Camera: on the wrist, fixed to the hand. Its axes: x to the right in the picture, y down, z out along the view.
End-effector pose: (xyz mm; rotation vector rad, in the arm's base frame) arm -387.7 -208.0 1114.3 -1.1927 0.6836 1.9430
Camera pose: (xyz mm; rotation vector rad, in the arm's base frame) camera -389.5 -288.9 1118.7 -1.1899 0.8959 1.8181
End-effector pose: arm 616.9 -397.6 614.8 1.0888 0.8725 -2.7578
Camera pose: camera 686.1 -412.8 575.4 -1.2532 -0.6406 2.7937
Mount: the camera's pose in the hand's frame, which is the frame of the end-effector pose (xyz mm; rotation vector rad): -29.0 48.8 -57.9 0.1641 0.1000 0.0245
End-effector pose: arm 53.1 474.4 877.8 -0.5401 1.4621 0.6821
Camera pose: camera -21.9 465.4 907.3 -0.4348 1.6047 0.5547
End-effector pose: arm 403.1 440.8 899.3 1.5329 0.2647 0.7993
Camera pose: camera 331.8 461.1 932.0 1.6543 0.3940 0.8928
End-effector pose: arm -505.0 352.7 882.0 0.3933 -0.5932 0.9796
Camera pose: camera -542.5 391.0 821.1 0.4805 -0.4293 1.0688
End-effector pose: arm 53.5 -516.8 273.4 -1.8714 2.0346 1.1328
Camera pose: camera 36.6 -532.4 351.2 -1.8618 2.1367 0.8639
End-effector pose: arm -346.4 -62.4 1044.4 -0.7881 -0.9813 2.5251
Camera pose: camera -293.2 -80.8 986.0 -0.8716 -0.7261 2.5206
